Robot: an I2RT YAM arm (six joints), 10 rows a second.
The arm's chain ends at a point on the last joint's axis. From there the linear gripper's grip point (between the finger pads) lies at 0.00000 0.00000 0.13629 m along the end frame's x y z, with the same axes.
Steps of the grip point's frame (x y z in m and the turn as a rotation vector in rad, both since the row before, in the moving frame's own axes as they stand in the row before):
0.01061, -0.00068, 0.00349, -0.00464, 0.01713, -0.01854
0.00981, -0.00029, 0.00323, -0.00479, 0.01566, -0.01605
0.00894, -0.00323, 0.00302, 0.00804, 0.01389, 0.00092
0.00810, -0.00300, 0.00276, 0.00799, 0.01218, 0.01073
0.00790, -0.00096, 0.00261, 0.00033, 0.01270, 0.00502
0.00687, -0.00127, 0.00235, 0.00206, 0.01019, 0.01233
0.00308, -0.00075, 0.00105, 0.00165, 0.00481, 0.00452
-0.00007, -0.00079, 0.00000, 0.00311, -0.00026, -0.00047
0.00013, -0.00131, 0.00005, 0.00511, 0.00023, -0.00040
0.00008, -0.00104, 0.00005, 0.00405, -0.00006, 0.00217
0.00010, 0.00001, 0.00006, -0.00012, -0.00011, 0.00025
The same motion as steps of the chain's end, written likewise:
0.00827, -0.00129, 0.00351, -0.00464, 0.01713, -0.01854
0.00767, -0.00093, 0.00325, -0.00479, 0.01566, -0.01605
0.00705, -0.00214, 0.00304, 0.00804, 0.01389, 0.00092
0.00643, -0.00192, 0.00277, 0.00799, 0.01218, 0.01073
0.00617, -0.00092, 0.00262, 0.00033, 0.01270, 0.00502
0.00548, -0.00100, 0.00236, 0.00206, 0.01019, 0.01233
0.00242, -0.00053, 0.00105, 0.00165, 0.00481, 0.00452
-0.00003, -0.00037, 0.00000, 0.00311, -0.00026, -0.00047
0.00010, -0.00061, 0.00005, 0.00511, 0.00023, -0.00040
0.00009, -0.00049, 0.00005, 0.00405, -0.00006, 0.00217
0.00011, -0.00001, 0.00006, -0.00012, -0.00011, 0.00025

